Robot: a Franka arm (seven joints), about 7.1 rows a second.
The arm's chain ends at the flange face. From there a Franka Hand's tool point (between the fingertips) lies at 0.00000 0.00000 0.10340 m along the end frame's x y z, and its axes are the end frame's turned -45 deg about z.
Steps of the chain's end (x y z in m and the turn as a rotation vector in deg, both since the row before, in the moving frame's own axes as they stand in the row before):
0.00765 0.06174 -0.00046 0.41 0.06 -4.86
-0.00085 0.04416 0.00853 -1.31 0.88 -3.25
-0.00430 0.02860 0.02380 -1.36 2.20 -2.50
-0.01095 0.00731 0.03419 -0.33 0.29 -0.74
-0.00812 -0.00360 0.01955 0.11 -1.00 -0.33
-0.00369 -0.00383 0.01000 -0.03 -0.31 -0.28
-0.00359 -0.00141 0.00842 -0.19 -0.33 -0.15
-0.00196 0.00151 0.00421 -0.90 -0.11 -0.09
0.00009 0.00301 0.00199 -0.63 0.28 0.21
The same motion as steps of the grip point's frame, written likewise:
-0.03767 0.04859 -0.00046 0.25 0.33 -4.86
-0.03230 0.03343 0.00849 -1.55 -0.30 -3.25
-0.02209 0.02170 0.02369 -2.52 0.59 -2.50
-0.01296 -0.00178 0.03419 -0.44 -0.03 -0.74
-0.00434 -0.00970 0.01953 0.78 -0.63 -0.33
-0.00034 -0.00567 0.01000 0.20 -0.24 -0.28
-0.00221 -0.00371 0.00842 0.10 -0.37 -0.15
-0.00374 0.00069 0.00420 -0.56 -0.71 -0.09
-0.00251 0.00335 0.00198 -0.64 -0.25 0.21

